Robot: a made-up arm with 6 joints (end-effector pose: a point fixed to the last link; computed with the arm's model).
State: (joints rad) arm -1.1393 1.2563 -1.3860 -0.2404 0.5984 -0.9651
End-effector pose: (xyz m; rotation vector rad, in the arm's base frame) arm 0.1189 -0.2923 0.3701 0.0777 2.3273 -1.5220
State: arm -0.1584 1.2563 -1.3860 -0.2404 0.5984 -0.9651
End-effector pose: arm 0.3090 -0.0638 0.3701 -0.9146 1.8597 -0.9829
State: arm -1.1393 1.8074 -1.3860 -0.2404 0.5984 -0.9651
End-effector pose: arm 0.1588 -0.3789 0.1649 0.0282 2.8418 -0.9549
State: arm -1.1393 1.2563 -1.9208 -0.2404 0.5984 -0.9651
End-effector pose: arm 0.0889 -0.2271 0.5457 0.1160 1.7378 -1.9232
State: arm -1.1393 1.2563 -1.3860 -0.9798 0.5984 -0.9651
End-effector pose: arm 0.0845 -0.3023 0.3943 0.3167 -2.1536 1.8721
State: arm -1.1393 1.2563 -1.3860 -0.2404 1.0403 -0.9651
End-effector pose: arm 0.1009 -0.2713 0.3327 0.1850 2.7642 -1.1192
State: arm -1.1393 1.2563 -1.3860 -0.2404 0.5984 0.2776
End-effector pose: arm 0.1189 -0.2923 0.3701 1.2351 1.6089 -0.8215
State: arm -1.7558 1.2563 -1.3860 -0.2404 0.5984 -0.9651
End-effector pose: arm -0.0720 -0.3072 0.3701 0.8629 2.4268 -1.7738
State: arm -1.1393 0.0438 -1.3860 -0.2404 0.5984 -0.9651
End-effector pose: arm -0.0729 0.1243 0.4892 0.1504 0.9168 -2.2245
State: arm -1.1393 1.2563 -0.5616 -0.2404 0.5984 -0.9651
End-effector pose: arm 0.0843 -0.2172 0.0946 0.0002 3.0479 -0.6167
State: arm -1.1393 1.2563 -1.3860 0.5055 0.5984 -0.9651
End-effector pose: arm 0.1576 -0.2731 0.3757 0.3960 1.9377 -0.8718
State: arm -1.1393 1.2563 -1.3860 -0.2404 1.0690 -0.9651
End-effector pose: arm 0.0996 -0.2694 0.3307 0.1922 2.7903 -1.0894
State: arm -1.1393 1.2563 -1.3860 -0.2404 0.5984 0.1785
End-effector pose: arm 0.1189 -0.2923 0.3701 1.1628 1.6809 -0.8832
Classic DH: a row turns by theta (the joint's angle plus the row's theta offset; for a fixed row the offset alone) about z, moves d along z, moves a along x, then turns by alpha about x. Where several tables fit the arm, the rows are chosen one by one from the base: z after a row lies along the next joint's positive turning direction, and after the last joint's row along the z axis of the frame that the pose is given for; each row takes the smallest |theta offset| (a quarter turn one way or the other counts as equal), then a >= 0, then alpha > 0; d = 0 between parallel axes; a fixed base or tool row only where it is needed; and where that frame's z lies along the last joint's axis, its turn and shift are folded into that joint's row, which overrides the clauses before.
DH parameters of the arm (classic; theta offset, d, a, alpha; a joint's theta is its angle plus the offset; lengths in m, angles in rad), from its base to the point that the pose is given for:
joint 1: 0 0.0989 0 -1.5708
joint 2: 0.1359 0 -0.2317 0
joint 3: 1.3477 0 -0.0236 1.5708
joint 4: 0 0.2697 0 -1.5708
joint 5: 0 0 0.0001 1.5708
joint 6: 0 0.1061 0 0

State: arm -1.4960 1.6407 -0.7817 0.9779 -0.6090 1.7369
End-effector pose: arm -0.0245 -0.3459 0.1181 1.5330 -1.1724 0.2659
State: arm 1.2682 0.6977 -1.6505 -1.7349 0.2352 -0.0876
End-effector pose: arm 0.0261 0.0014 0.6060 -0.4916 0.2423 -0.6021
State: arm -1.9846 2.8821 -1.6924 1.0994 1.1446 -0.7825
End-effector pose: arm -0.0632 -0.3581 -0.1614 1.9814 1.2076 0.9160
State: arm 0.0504 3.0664 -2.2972 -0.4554 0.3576 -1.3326
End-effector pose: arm 0.5117 0.0094 -0.1554 -2.1567 1.7681 -0.7528
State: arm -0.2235 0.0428 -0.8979 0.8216 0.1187 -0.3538
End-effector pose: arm -0.0171 0.0134 0.4523 0.1613 0.6977 0.2612
